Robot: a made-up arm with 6 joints.
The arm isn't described. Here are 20 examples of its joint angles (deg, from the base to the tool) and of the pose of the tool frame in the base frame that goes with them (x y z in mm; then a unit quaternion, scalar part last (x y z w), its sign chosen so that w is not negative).
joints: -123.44 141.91 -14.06 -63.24 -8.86 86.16
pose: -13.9 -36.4 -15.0 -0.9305 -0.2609 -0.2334 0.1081
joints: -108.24 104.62 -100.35 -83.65 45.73 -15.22
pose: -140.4 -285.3 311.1 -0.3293 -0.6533 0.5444 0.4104
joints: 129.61 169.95 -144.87 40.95 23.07 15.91
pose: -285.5 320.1 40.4 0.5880 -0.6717 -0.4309 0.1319
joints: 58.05 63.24 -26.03 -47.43 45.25 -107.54
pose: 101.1 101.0 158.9 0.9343 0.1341 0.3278 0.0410
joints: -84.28 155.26 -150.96 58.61 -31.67 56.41
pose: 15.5 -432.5 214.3 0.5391 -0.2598 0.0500 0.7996
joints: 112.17 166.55 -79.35 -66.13 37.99 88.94
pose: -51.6 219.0 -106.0 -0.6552 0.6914 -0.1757 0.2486
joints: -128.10 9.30 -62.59 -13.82 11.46 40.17
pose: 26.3 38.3 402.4 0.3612 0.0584 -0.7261 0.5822
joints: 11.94 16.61 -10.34 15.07 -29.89 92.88
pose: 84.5 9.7 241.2 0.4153 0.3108 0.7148 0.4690
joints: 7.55 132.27 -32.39 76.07 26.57 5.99
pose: 128.0 44.1 -13.5 -0.5948 -0.7663 -0.0899 0.2257
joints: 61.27 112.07 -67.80 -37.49 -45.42 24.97
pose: 128.1 289.4 170.7 -0.5021 0.5013 0.4707 0.5244
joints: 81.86 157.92 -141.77 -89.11 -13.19 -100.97
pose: 48.5 438.3 135.4 -0.4801 -0.6016 -0.4602 0.4425
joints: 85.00 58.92 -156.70 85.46 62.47 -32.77
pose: -66.5 -132.3 514.7 -0.4783 -0.1951 0.7760 0.3620
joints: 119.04 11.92 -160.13 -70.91 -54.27 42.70
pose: 154.2 -375.3 261.8 0.4658 -0.5195 0.3256 0.6380
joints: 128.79 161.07 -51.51 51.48 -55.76 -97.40
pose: -76.8 159.3 -82.0 -0.9149 -0.0042 -0.1551 0.3727
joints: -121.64 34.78 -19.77 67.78 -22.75 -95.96
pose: -82.0 -91.0 230.3 0.5924 0.3965 -0.6999 0.0438
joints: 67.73 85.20 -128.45 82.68 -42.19 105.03
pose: 97.5 129.6 508.3 -0.4176 0.1440 -0.7803 0.4427
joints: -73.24 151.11 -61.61 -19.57 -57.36 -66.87
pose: 92.6 -247.2 -37.0 -0.1059 0.8481 -0.4577 0.2451
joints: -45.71 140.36 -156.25 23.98 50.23 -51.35
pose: 288.0 -267.5 282.4 -0.0075 0.8450 -0.2344 0.4806
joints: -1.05 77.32 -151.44 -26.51 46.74 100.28
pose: 51.9 -21.1 543.0 0.4076 0.2427 0.5083 0.7188
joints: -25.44 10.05 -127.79 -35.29 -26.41 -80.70
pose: -309.5 164.8 373.3 0.2329 -0.4089 -0.8444 0.2560
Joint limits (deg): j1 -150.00..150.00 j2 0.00..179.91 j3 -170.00..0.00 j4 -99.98..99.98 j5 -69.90..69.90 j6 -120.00..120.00
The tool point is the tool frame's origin. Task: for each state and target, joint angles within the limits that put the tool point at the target. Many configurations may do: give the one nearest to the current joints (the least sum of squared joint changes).
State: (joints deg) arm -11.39 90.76 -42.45 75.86 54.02 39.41
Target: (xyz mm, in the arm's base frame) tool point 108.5 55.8 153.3
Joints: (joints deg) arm 0.77 64.65 -18.77 69.27 69.90 39.41
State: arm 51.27 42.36 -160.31 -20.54 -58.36 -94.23
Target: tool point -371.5 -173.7 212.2
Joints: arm 27.98 15.58 -170.00 -22.19 -63.71 -94.23
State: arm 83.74 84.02 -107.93 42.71 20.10 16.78
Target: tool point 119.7 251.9 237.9
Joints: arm 61.04 92.02 -72.38 38.35 26.66 16.78
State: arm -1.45 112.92 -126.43 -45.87 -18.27 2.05
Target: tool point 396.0 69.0 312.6
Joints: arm 8.44 136.96 -144.16 -44.61 -13.58 2.05
